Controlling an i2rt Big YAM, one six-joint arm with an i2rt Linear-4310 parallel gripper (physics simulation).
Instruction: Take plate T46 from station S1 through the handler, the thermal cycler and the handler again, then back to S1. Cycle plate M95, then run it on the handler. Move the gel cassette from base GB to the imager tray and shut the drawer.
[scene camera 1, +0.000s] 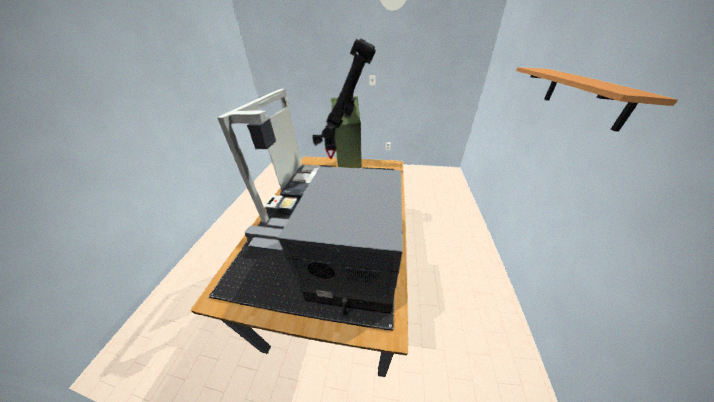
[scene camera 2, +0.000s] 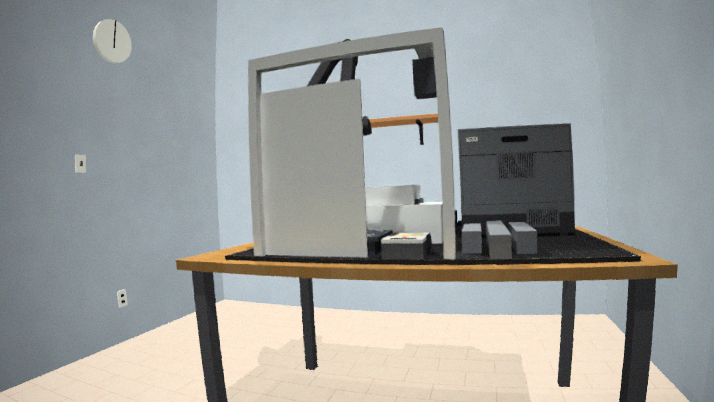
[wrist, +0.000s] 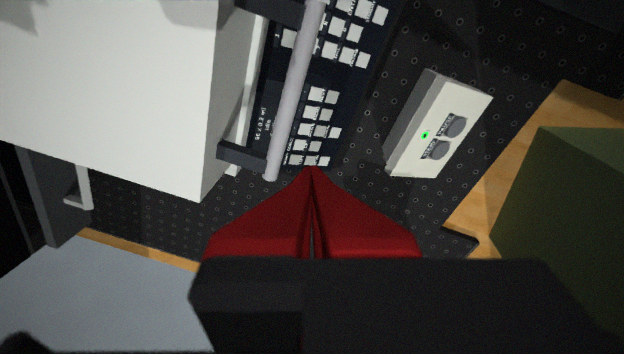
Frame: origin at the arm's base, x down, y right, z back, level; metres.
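Where they show: gripper, between the fingertips: (scene camera 1: 331, 158) (wrist: 311, 176); arm's base, origin of its link: (scene camera 1: 345, 107).
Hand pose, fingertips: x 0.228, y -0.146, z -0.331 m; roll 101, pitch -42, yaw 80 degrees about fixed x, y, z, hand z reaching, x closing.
Each offset is from my fingertips to the top centre of the thing. "spot": to the spot under its first point.
My gripper (scene camera 1: 330, 154) (wrist: 311, 176) is shut and empty, its red fingertips together, high above the bench's far end. In the wrist view the thermal cycler @(spot: dx +0.034, dy -0.071, dz -0.108 m) (wrist: 110, 90) is at upper left, with a grey bar handle @(spot: dx +0.053, dy +0.009, dz -0.036 m) (wrist: 292, 85) and a keypad panel @(spot: dx +0.149, dy -0.018, dz +0.002 m) (wrist: 317, 112) just beyond the fingertips. The cycler @(spot: dx +0.156, dy -0.009, dz -0.238 m) (scene camera 2: 405, 222) also shows behind the frame in scene camera 2. A white-topped control box @(spot: dx +0.177, dy +0.083, dz +0.106 m) (wrist: 455, 117) with two round buttons and a lit green lamp lies right of the fingertips. A small dark base @(dx +0.178, dy +0.117, dz -0.352 m) (scene camera 2: 405, 247) has a yellow patch on top. Plates T46 and M95 cannot be made out.
A grey frame (scene camera 1: 239, 165) (scene camera 2: 445, 150) carries a black block @(spot: dx -0.301, dy -0.027, dz -0.407 m) (scene camera 1: 262, 134) (scene camera 2: 425, 79) and a pale panel @(spot: dx -0.050, dy +0.302, dz -0.121 m) (scene camera 1: 285, 147) (scene camera 2: 312, 170). A large dark cabinet @(dx -0.167, dy -0.504, dz -0.399 m) (scene camera 1: 350, 205) (scene camera 2: 515, 190) and several grey blocks (scene camera 2: 500, 240) stand nearby. A green pillar (scene camera 1: 348, 140) (wrist: 565, 200) stands beside the gripper.
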